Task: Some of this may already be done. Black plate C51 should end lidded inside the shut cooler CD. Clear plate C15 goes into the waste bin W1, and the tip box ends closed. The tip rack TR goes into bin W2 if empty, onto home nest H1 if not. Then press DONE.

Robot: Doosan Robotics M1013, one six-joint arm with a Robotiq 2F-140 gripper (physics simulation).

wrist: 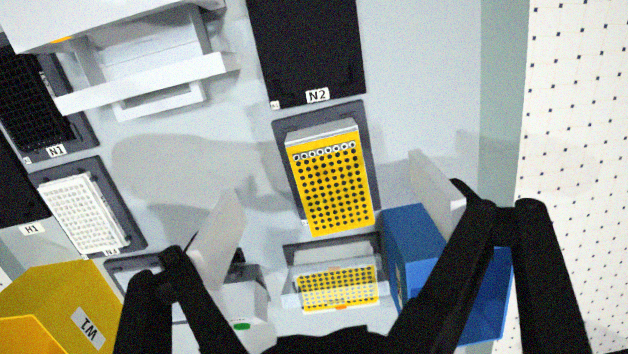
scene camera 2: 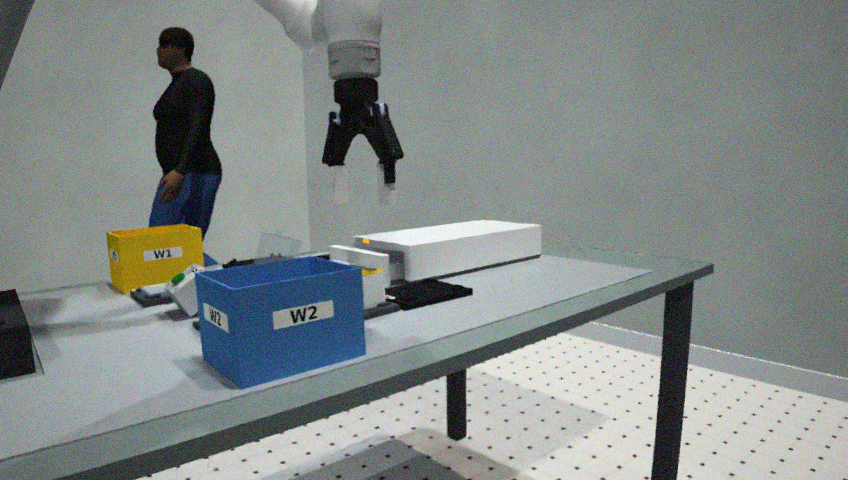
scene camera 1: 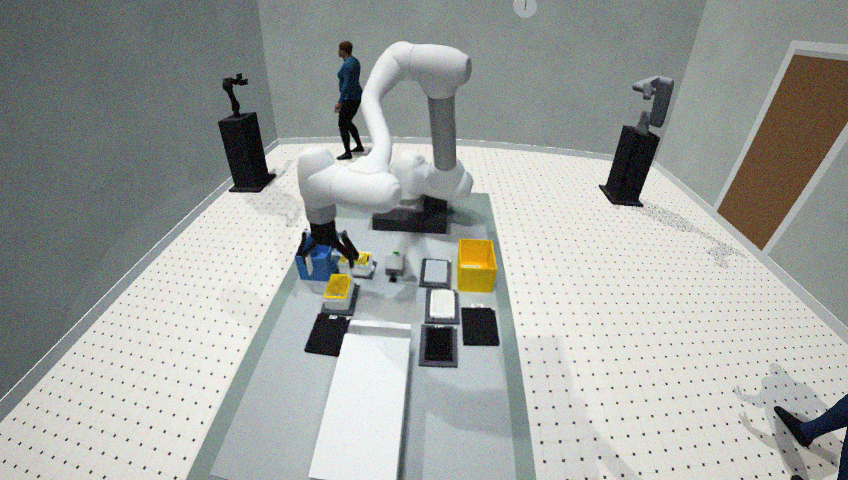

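Pixels of known places: gripper, between the fingertips: (wrist: 322, 187) (scene camera 2: 362, 204) (scene camera 1: 330, 273); arm's base, origin of its link: (scene camera 1: 407, 202).
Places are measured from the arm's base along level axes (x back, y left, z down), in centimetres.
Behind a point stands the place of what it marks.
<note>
My gripper (scene camera 1: 330, 261) @[z -12.8, x -70.9, y -16.5 cm] (scene camera 2: 363, 193) @[z -12.8, x -70.9, y -16.5 cm] (wrist: 322, 187) @[z -12.8, x -70.9, y -16.5 cm] is open and empty, above the tip rack TR (scene camera 1: 338, 287) @[z -1.9, x -66.1, y -16.8 cm] (wrist: 334, 187) @[z -1.8, x -65.2, y -17.4 cm], which has one row of pale-ringed tips. Black plate C51 (scene camera 1: 439, 343) @[z 3.3, x -82.6, y 20.5 cm] (wrist: 30, 100) @[z 2.8, x -82.1, y 18.5 cm] sits on N1. Cooler CD (scene camera 1: 368, 410) @[z -3.0, x -111.1, y 3.4 cm] (scene camera 2: 470, 246) @[z -0.6, x -104.5, y -8.3 cm] (wrist: 75, 17) @[z -3.0, x -87.7, y 3.7 cm] has its drawer (scene camera 2: 360, 255) @[z -0.9, x -79.7, y -1.3 cm] (wrist: 145, 82) @[z -1.7, x -80.7, y 0.0 cm] pulled out. The tip box (scene camera 1: 360, 267) @[z -1.6, x -54.0, y -11.4 cm] (wrist: 337, 290) @[z -8.8, x -56.2, y -15.8 cm] stands beside blue W2 (scene camera 1: 314, 267) @[z -1.8, x -56.6, y -29.5 cm] (scene camera 2: 303, 333) @[z 0.4, x -47.6, y -37.4 cm] (wrist: 415, 235) @[z -2.0, x -56.5, y -26.7 cm]; its clear lid appears raised. Yellow W1 (scene camera 1: 476, 279) @[z -1.2, x -55.7, y 32.8 cm] (scene camera 2: 154, 267) @[z 0.6, x -44.8, y 26.1 cm] (wrist: 65, 285) @[z -0.7, x -55.4, y 26.4 cm] has a pale patch inside; C15 cannot be clearly identified.
A white plate (scene camera 1: 442, 303) @[z 2.8, x -65.2, y 20.7 cm] (wrist: 82, 212) @[z 2.7, x -65.7, y 19.8 cm] sits on N3. A pale flat lid (scene camera 1: 436, 271) @[z 3.4, x -47.5, y 17.6 cm] lies on the nest by W1. Bare black nests are H1 (scene camera 1: 479, 327) @[z 4.2, x -74.2, y 33.9 cm] (wrist: 17, 192) @[z 4.2, x -70.2, y 30.4 cm] and N2 (scene camera 1: 326, 336) @[z 4.2, x -83.9, y -17.2 cm] (wrist: 310, 45) @[z 4.2, x -80.9, y -17.5 cm]. The green DONE button (scene camera 1: 395, 253) @[z -1.7, x -44.1, y 0.8 cm] (scene camera 2: 177, 278) @[z -1.4, x -42.7, y 0.1 cm] (wrist: 242, 326) @[z -1.9, x -43.9, y 0.3 cm] stands between the bins.
</note>
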